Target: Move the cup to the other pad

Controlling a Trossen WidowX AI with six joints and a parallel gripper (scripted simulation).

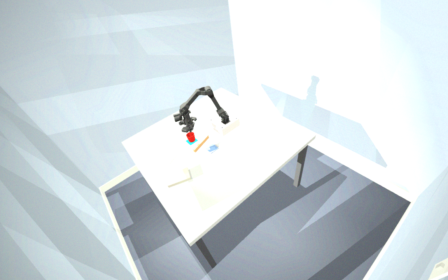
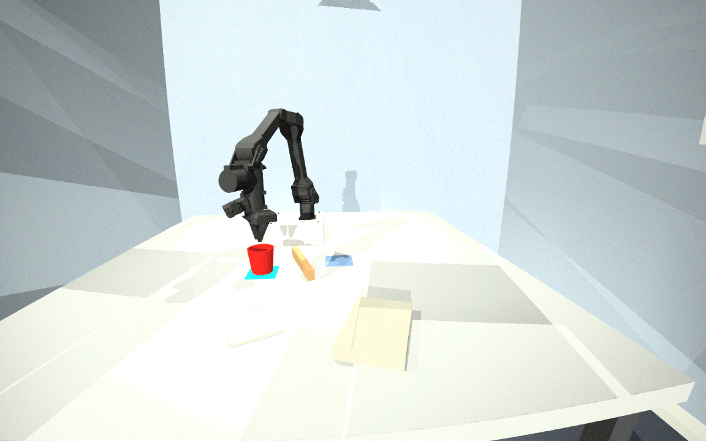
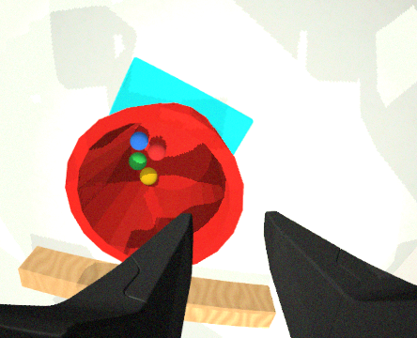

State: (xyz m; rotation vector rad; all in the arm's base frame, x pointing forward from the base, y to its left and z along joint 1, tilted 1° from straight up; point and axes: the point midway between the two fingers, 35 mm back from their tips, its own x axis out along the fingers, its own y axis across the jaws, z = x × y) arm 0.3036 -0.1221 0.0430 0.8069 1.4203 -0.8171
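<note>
The red cup lies 3 cm ahead of my gripper tip, 1 cm to the left of it and 5 cm below it. Also, from my gripper tip: cyan pad: 3 cm ahead, 1 cm to the left, 9 cm below; green marble: 4 cm ahead, 2 cm to the left, 7 cm below; yellow marble: 3 cm ahead, 3 cm to the left, 7 cm below.
</note>
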